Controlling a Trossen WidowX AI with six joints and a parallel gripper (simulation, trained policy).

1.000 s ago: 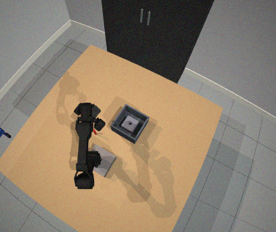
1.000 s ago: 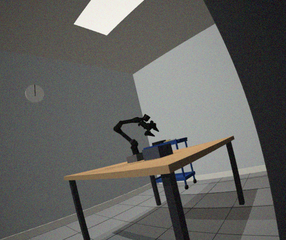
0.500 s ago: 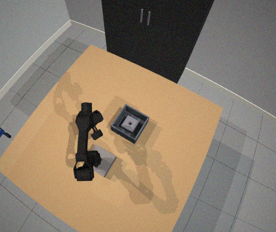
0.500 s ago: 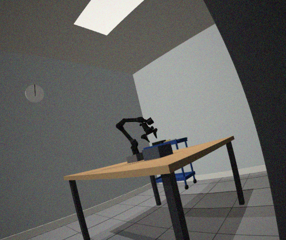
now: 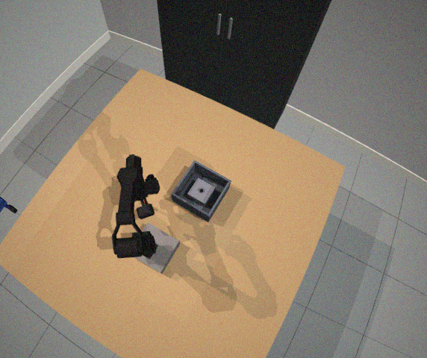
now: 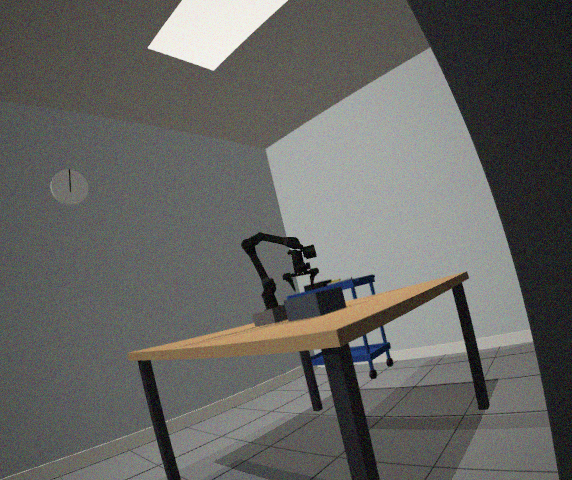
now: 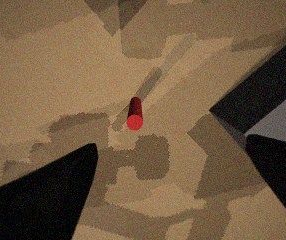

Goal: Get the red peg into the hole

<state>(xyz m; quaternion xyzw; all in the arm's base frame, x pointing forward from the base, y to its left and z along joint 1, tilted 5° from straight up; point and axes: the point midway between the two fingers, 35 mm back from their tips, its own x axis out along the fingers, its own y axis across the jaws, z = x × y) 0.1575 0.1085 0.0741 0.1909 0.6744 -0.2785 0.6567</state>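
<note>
Right now the red peg is 90 mm below my gripper tip, 20 mm to the left of it and 10 mm ahead of it. From my gripper tip the other things lie so: grey box: 190 mm ahead, 160 mm to the right, 100 mm below; then light grey plate: 190 mm ahead, 160 mm to the right, 80 mm below.
</note>
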